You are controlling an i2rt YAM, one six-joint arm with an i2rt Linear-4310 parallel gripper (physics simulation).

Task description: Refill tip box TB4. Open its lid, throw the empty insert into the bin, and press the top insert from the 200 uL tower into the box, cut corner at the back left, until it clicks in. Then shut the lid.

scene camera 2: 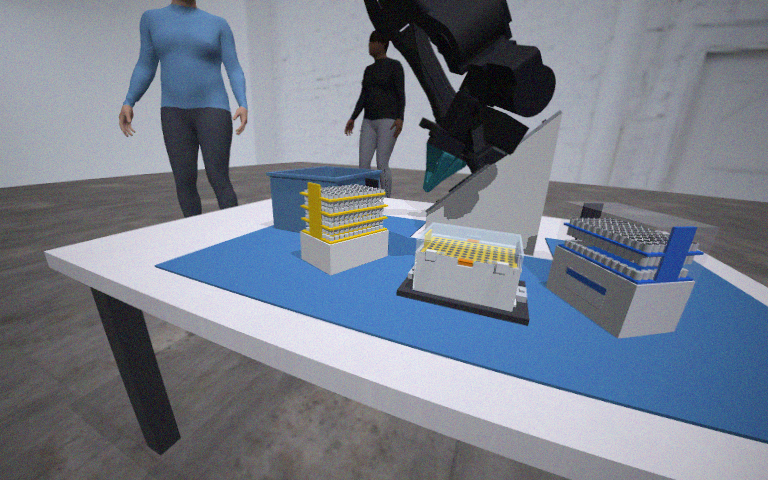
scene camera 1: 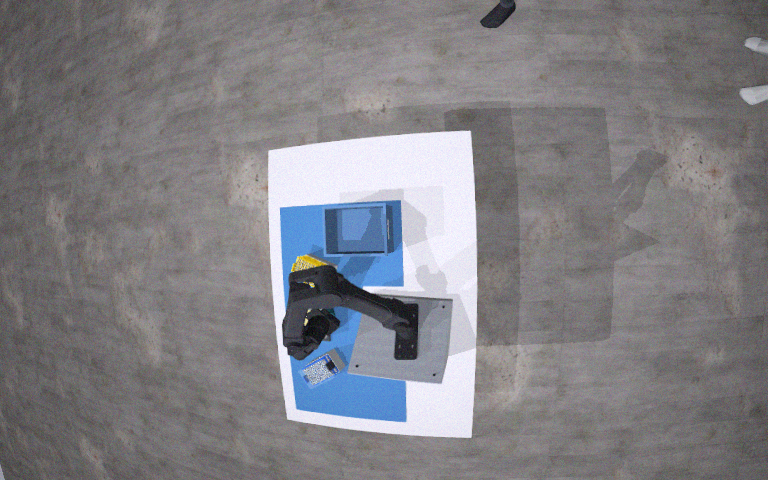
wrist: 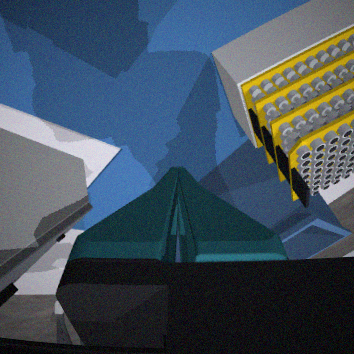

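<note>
The white tip box (scene camera 2: 464, 278) stands on a black base, its clear lid shut over a yellow insert with empty holes. The arm mostly hides it in scene camera 1. A tower of yellow inserts full of tips (scene camera 1: 308, 263) (scene camera 2: 352, 212) (wrist: 310, 117) stands on a white block to its left in scene camera 2. The blue bin (scene camera 1: 356, 204) (scene camera 2: 286, 200) is behind that tower; its corner shows in the wrist view (wrist: 316, 224). My gripper (scene camera 2: 426, 189) (wrist: 177, 177) is shut and empty, its teal tips above and behind the box, pointing down. No label is readable.
A tower of blue inserts (scene camera 1: 321, 370) (scene camera 2: 623, 246) under a clear cover stands on a white block, right of the box in scene camera 2. The grey sloping arm mount (scene camera 1: 430, 362) (scene camera 2: 512, 198) (wrist: 35, 190) is behind the box. A blue mat (scene camera 1: 362, 401) (scene camera 2: 351, 316) covers part of the white table (scene camera 1: 368, 164).
</note>
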